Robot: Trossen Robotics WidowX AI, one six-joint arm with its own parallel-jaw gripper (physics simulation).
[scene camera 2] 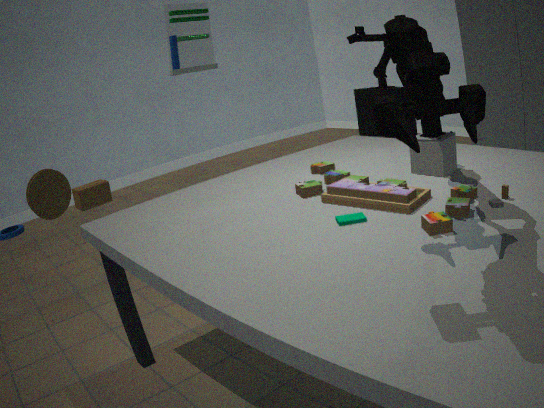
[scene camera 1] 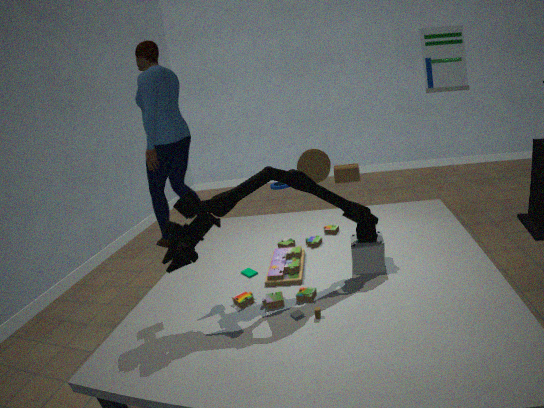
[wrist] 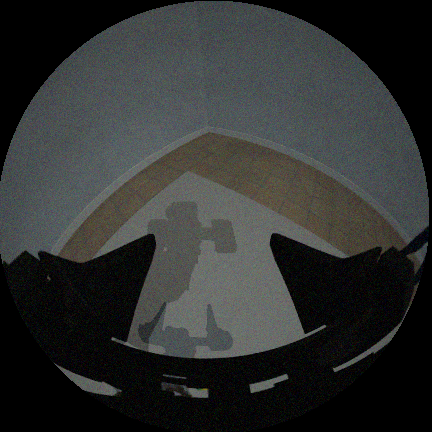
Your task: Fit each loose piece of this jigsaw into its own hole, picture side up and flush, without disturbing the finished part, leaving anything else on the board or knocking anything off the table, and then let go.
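Observation:
The jigsaw board (scene camera 1: 284,283) (scene camera 2: 367,201) lies mid-table. Its purple part (scene camera 1: 276,265) (scene camera 2: 370,188) fills one side, with green-topped pieces on the other; whether all sit flush is too small to tell. Loose pieces lie picture side up: a green one (scene camera 1: 286,243) (scene camera 2: 309,188), a blue-green one (scene camera 1: 314,241) (scene camera 2: 336,175) and an orange-green one (scene camera 1: 331,229) (scene camera 2: 322,167) beyond it; a red-yellow one (scene camera 1: 243,299) (scene camera 2: 437,223), a green-purple one (scene camera 1: 274,300) (scene camera 2: 458,207) and a red-green one (scene camera 1: 306,294) (scene camera 2: 464,192) on the opposite side. My gripper (scene camera 1: 181,261) (scene camera 2: 446,147) (wrist: 213,239) is open, empty, high above the table, away from the board.
A flat green tile (scene camera 1: 249,272) (scene camera 2: 351,218) lies beside the board. A small grey block (scene camera 1: 297,315) (scene camera 2: 496,203) and a wooden cylinder (scene camera 1: 317,313) (scene camera 2: 505,191) are near the red-green piece. The arm's base (scene camera 1: 369,257) (scene camera 2: 434,156) stands on the table. A person (scene camera 1: 162,105) stands behind the table.

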